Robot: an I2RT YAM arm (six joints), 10 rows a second.
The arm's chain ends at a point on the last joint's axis. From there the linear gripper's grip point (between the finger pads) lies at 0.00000 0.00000 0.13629 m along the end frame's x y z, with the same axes.
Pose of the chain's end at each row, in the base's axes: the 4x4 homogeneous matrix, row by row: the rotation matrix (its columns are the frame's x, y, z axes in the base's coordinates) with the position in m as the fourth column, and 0 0 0 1 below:
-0.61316, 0.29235, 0.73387, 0.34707; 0.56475, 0.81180, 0.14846, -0.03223; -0.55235, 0.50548, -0.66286, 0.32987; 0, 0, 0, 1
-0.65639, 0.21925, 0.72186, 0.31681; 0.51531, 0.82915, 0.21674, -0.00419; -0.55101, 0.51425, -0.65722, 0.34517; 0, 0, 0, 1
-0.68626, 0.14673, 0.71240, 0.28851; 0.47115, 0.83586, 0.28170, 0.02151; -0.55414, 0.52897, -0.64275, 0.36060; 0, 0, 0, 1
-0.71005, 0.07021, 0.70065, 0.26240; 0.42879, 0.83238, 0.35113, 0.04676; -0.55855, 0.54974, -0.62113, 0.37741; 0, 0, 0, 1
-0.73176, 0.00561, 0.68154, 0.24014; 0.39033, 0.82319, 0.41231, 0.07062; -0.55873, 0.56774, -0.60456, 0.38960; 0, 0, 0, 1
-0.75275, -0.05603, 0.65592, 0.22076; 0.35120, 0.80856, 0.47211, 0.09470; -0.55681, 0.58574, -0.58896, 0.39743; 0, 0, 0, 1
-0.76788, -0.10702, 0.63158, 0.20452; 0.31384, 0.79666, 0.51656, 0.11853; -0.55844, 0.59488, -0.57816, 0.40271; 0, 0, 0, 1
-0.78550, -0.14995, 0.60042, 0.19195; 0.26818, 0.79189, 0.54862, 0.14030; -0.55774, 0.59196, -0.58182, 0.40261; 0, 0, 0, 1
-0.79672, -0.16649, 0.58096, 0.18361; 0.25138, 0.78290, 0.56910, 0.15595; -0.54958, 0.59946, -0.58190, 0.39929; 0, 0, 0, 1
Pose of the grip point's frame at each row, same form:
-0.61316, 0.29235, 0.73387, 0.44709; 0.56475, 0.81180, 0.14846, -0.01200; -0.55235, 0.50548, -0.66286, 0.23953; 0, 0, 0, 1
-0.65639, 0.21925, 0.72186, 0.41519; 0.51531, 0.82915, 0.21674, 0.02535; -0.55101, 0.51425, -0.65722, 0.25560; 0, 0, 0, 1
-0.68626, 0.14673, 0.71240, 0.38560; 0.47115, 0.83586, 0.28170, 0.05990; -0.55414, 0.52897, -0.64275, 0.27300; 0, 0, 0, 1
-0.71005, 0.07021, 0.70065, 0.35789; 0.42879, 0.83238, 0.35113, 0.09462; -0.55855, 0.54974, -0.62113, 0.29276; 0, 0, 0, 1
-0.73176, 0.00561, 0.68154, 0.33303; 0.39033, 0.82319, 0.41231, 0.12681; -0.55873, 0.56774, -0.60456, 0.30720; 0, 0, 0, 1
-0.75275, -0.05603, 0.65592, 0.31016; 0.35120, 0.80856, 0.47211, 0.15904; -0.55681, 0.58574, -0.58896, 0.31716; 0, 0, 0, 1
-0.76788, -0.10702, 0.63158, 0.29060; 0.31384, 0.79666, 0.51656, 0.18893; -0.55844, 0.59488, -0.57816, 0.32391; 0, 0, 0, 1
-0.78550, -0.14995, 0.60042, 0.27378; 0.26818, 0.79189, 0.54862, 0.21507; -0.55774, 0.59196, -0.58182, 0.32331; 0, 0, 0, 1
-0.79672, -0.16649, 0.58096, 0.26279; 0.25138, 0.78290, 0.56910, 0.23351; -0.54958, 0.59946, -0.58190, 0.31998; 0, 0, 0, 1

